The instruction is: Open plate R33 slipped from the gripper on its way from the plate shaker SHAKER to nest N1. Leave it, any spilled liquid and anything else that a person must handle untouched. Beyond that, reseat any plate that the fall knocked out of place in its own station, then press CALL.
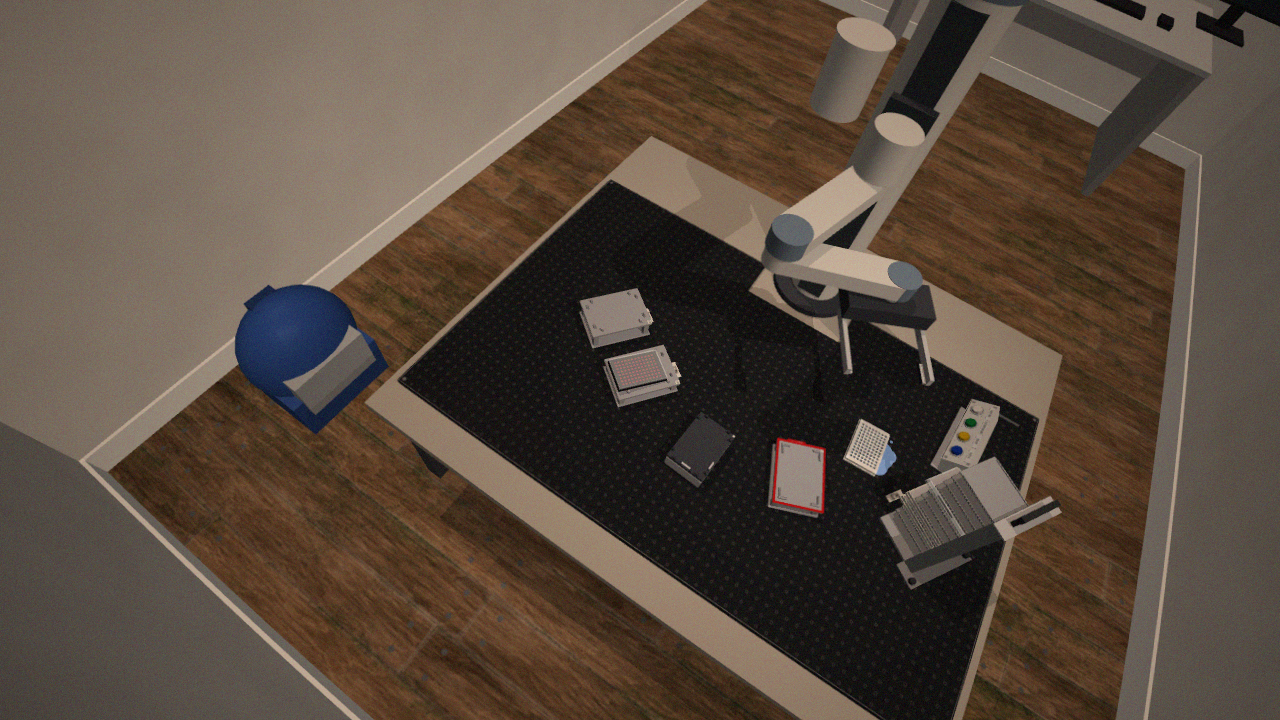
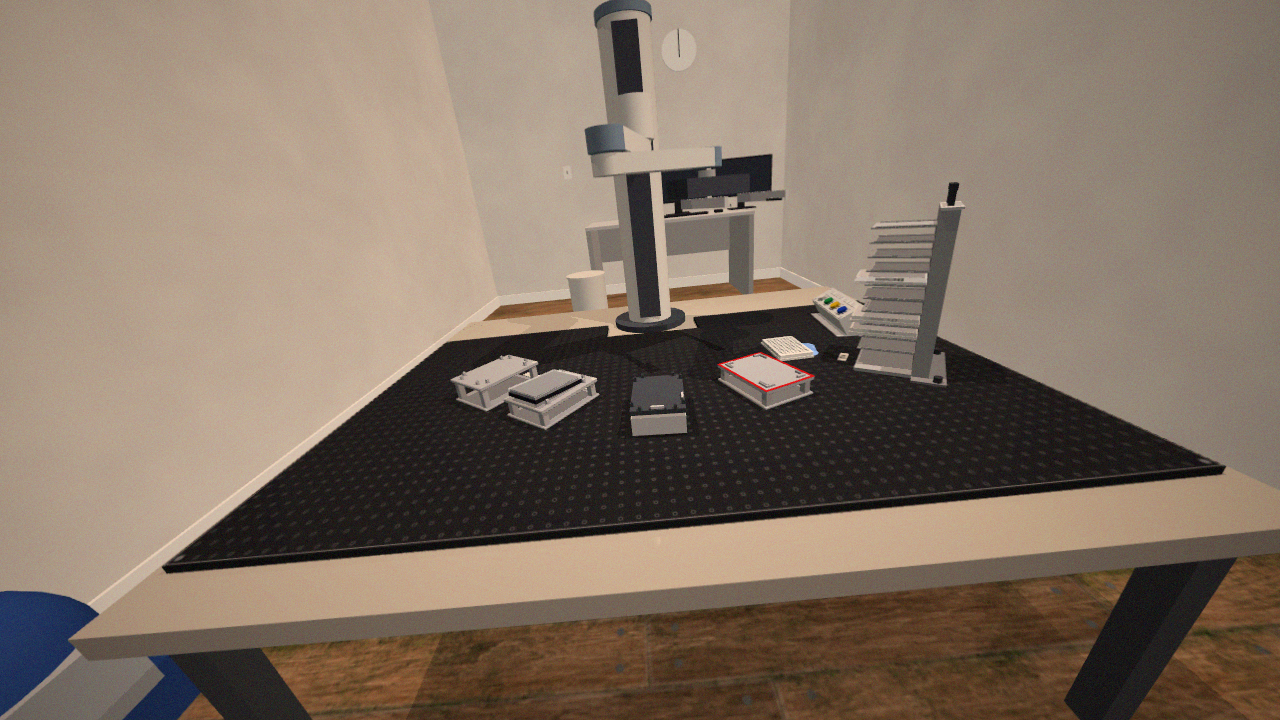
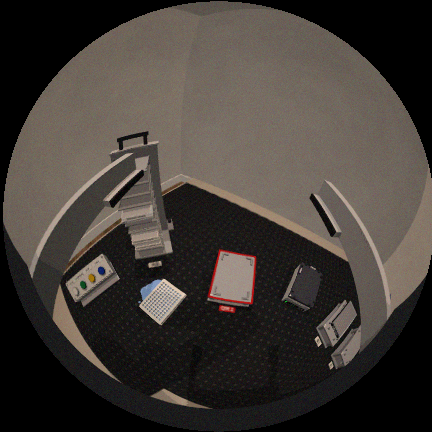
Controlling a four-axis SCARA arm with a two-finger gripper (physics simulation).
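Seen in the pictures: gripper, fingertip midpoint: (image 1: 889, 377) (image 2: 757, 198) (image 3: 230, 168); arm's base at its link origin: (image 1: 813, 284) (image 2: 650, 321).
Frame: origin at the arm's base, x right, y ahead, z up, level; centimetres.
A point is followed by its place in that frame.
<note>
The open plate R33 (image 1: 868, 446) @[x -33.5, y 42.0, z 2.7 cm] (image 2: 787, 347) @[x -33.3, y 42.9, z 2.5 cm] (image 3: 162, 301) @[x -32.9, y 41.9, z 2.6 cm] lies on the black mat, with spilled blue liquid (image 1: 887, 459) @[x -39.3, y 41.5, z 1.4 cm] (image 2: 810, 349) (image 3: 150, 287) @[x -39.2, y 42.6, z 1.4 cm] at its edge. A plate with a pinkish top (image 1: 640, 369) @[x 24.1, y 60.7, z 7.6 cm] (image 2: 546, 385) @[x 24.1, y 62.9, z 7.7 cm] rests on a grey nest; whether it is fully seated is unclear. The dark shaker (image 1: 702, 445) @[x 1.3, y 68.6, z 6.7 cm] (image 2: 657, 394) @[x 1.6, y 69.9, z 6.8 cm] (image 3: 306, 286) @[x 1.4, y 67.4, z 6.8 cm] shows no plate. The button box (image 1: 966, 436) @[x -52.6, y 28.0, z 8.5 cm] (image 2: 836, 308) @[x -51.5, y 31.6, z 8.0 cm] (image 3: 92, 279) @[x -51.4, y 27.9, z 7.8 cm] has white, green, yellow and blue buttons; its labels are unreadable. My gripper (image 1: 887, 375) @[x -23.0, y 50.1, z 39.1 cm] (image 3: 230, 168) @[x -23.0, y 50.1, z 39.1 cm] is open and empty, high above the mat's arm side.
A red-bordered nest (image 1: 798, 477) @[x -21.5, y 61.4, z 5.3 cm] (image 2: 765, 371) @[x -21.7, y 61.4, z 5.3 cm] (image 3: 234, 277) @[x -21.0, y 59.9, z 5.3 cm] stands between R33 and the shaker. A bare grey nest (image 1: 614, 310) @[x 39.7, y 49.5, z 6.9 cm] (image 2: 494, 371) @[x 39.1, y 50.3, z 6.9 cm] is beyond the pinkish plate. The tall rack (image 2: 938, 295) @[x -53.3, y 64.5, z 19.1 cm] (image 3: 159, 200) @[x -52.3, y 62.5, z 15.8 cm] holds stacked plates, some jutting further out, beside the button box.
</note>
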